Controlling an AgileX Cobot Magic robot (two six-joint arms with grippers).
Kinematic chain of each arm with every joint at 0, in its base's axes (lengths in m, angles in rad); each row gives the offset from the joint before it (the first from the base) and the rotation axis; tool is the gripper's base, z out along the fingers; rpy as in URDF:
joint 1: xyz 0 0 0.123 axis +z
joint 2: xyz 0 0 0 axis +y
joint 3: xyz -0.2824 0 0.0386 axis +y
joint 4: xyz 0.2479 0 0.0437 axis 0.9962 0 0.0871
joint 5: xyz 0 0 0 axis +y
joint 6: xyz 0.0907 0 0.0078 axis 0.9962 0 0.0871
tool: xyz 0 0 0 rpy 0 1.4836 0
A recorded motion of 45 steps. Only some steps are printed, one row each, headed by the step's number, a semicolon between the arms.
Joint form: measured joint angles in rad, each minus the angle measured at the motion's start. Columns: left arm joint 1, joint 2, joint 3, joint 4, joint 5, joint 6; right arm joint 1, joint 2, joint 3, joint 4, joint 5, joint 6.
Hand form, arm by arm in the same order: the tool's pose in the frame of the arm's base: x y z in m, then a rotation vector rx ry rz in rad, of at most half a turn. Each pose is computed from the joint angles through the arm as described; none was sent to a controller.
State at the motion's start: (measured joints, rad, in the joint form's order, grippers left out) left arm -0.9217 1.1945 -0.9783 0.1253 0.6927 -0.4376; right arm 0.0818 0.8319 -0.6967 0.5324 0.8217 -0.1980
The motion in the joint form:
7: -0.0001 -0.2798 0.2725 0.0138 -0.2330 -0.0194; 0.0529 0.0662 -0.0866 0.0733 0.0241 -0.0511
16: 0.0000 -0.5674 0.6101 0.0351 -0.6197 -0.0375; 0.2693 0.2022 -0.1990 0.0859 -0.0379 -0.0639
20: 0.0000 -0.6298 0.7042 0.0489 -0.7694 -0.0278; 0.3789 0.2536 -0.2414 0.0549 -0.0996 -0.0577
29: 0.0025 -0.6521 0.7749 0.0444 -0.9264 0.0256; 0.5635 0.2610 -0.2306 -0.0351 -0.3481 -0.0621
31: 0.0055 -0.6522 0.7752 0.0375 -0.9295 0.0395; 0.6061 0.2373 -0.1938 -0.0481 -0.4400 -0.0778
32: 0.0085 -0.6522 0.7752 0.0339 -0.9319 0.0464; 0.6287 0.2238 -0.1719 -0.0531 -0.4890 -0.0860
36: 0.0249 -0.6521 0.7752 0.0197 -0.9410 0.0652; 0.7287 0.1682 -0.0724 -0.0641 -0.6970 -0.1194
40: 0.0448 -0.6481 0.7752 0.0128 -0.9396 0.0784; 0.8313 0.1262 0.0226 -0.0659 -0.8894 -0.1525
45: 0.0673 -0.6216 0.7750 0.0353 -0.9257 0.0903; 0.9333 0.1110 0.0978 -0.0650 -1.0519 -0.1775
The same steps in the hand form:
7: 0.1169 -0.1447 0.3119 0.6100 2.1365 -0.6510; 0.1575 0.0605 0.3252 -0.1652 2.3448 0.6718
16: 0.0813 -0.1054 0.2767 0.5597 1.8173 -0.8528; 0.1768 0.1045 0.3388 -0.3927 2.3143 0.7662
20: 0.0730 -0.0982 0.2658 0.5629 1.6939 -0.9050; 0.1814 0.1273 0.3434 -0.4969 2.2712 0.7716
29: 0.0683 -0.0954 0.2585 0.5821 1.5685 -0.9288; 0.1750 0.1566 0.3509 -0.6188 2.0525 0.7290
31: 0.0687 -0.0952 0.2588 0.5828 1.5632 -0.9214; 0.1685 0.1590 0.3504 -0.6333 1.9732 0.7195
32: 0.0690 -0.0949 0.2590 0.5816 1.5599 -0.9171; 0.1647 0.1599 0.3497 -0.6389 1.9327 0.7167
36: 0.0707 -0.0937 0.2598 0.5667 1.5518 -0.9026; 0.1473 0.1624 0.3442 -0.6525 1.7707 0.7190
40: 0.0731 -0.0926 0.2593 0.5553 1.5576 -0.8796; 0.1302 0.1642 0.3362 -0.6633 1.6335 0.7327
45: 0.0772 -0.0938 0.2548 0.5778 1.5867 -0.8269; 0.1155 0.1683 0.3271 -0.6800 1.5311 0.7554

